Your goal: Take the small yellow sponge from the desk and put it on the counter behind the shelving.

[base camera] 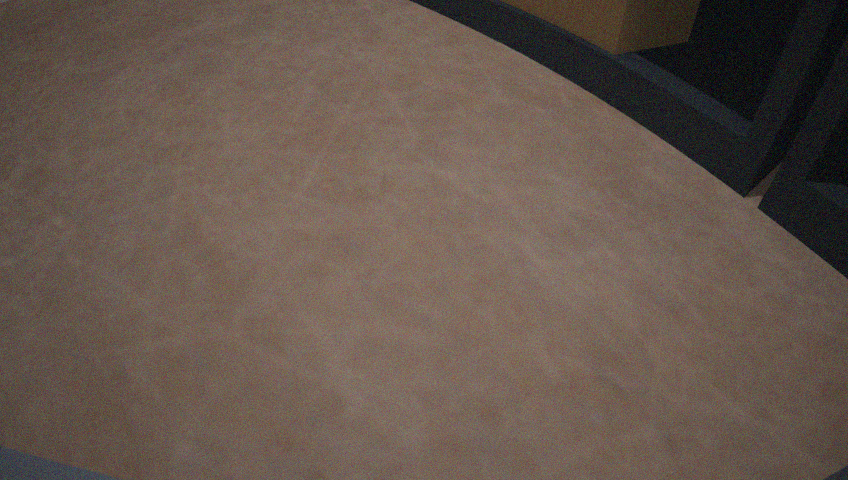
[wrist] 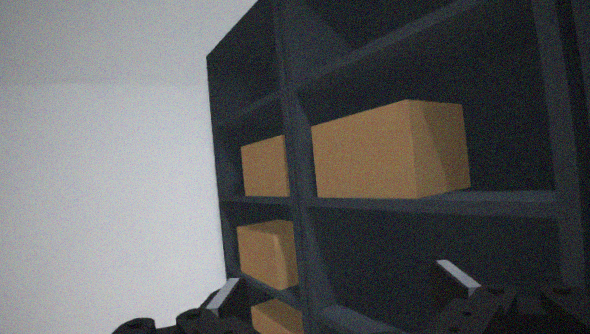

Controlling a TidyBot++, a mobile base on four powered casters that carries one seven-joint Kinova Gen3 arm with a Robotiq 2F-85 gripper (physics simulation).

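Frame: origin at the arm's base, x up, y right, z ahead, level; centimetres.
Seen in the pictures: gripper, between the fingertips: [wrist: 338, 290].
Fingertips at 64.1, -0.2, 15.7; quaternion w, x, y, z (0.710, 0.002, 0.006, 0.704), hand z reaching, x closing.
A point is followed by its place in that frame, as x, y, z.
My gripper [wrist: 338, 290] @(64.1, -0.2, 15.7) is open, with its two fingers wide apart at the bottom of the wrist view and no object between them. It faces the dark shelving [wrist: 295, 150] @(78.3, -9.2, 130.1), which stands beyond the fingers and fills the middle and right of the wrist view. The lower part of the shelving [base camera: 595, 80] @(-37.1, 27.4, 82.4) shows at the upper right of the base camera view. The yellow sponge, the desk and the counter do not show in either view.
A large cardboard-coloured box [wrist: 365, 155] @(72.8, 14.2, 102.9) sits on a middle shelf, with smaller-looking boxes [wrist: 265, 167] @(73.3, -25.9, 155.2) [wrist: 260, 252] @(30.0, -34.8, 166.7) to its left and below. Another box [base camera: 565, 20] @(-30.2, 22.9, 91.5) sits in the bottom bay. A pale wall [wrist: 110, 175] @(78.2, -124.3, 180.1) is at left. Brown floor [base camera: 357, 249] @(-39.7, -5.6, 43.4) lies before the shelving.
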